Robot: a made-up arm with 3 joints.
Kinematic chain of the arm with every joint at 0, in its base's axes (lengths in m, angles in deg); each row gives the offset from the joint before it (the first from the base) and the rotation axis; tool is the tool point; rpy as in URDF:
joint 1: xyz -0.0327 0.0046 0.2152 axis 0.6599 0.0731 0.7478
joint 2: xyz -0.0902 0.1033 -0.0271 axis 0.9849 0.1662 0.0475
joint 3: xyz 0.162 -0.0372 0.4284 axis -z
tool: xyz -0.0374 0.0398 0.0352 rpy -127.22 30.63 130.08
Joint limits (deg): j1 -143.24..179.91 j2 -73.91..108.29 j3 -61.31..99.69
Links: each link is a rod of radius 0.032 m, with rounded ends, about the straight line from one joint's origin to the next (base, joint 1, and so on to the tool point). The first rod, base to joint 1, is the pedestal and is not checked.
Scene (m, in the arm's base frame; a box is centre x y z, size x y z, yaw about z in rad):
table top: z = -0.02
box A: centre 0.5 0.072 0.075 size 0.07 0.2 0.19 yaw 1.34
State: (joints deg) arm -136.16 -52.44 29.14
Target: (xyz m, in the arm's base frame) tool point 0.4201 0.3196 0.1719
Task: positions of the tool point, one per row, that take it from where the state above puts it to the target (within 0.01 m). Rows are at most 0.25 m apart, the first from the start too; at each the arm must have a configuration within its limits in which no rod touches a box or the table.
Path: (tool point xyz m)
1: 0.4741 -0.0268 0.2315
2: 0.3881 0.1211 0.3518
3: 0.2259 0.2179 0.4471
4: 0.0199 0.2403 0.4991
5: -0.1861 0.1797 0.4990
6: -0.3468 0.0457 0.4497
7: -0.1996 0.1329 0.5176
8: -0.0177 0.1851 0.5442
9: 0.1698 0.2096 0.5096
10: 0.3310 0.2156 0.4100
11: 0.4382 0.2090 0.2589
12: 0.4757 0.1895 0.0831
13: 0.4201 0.3196 0.1719

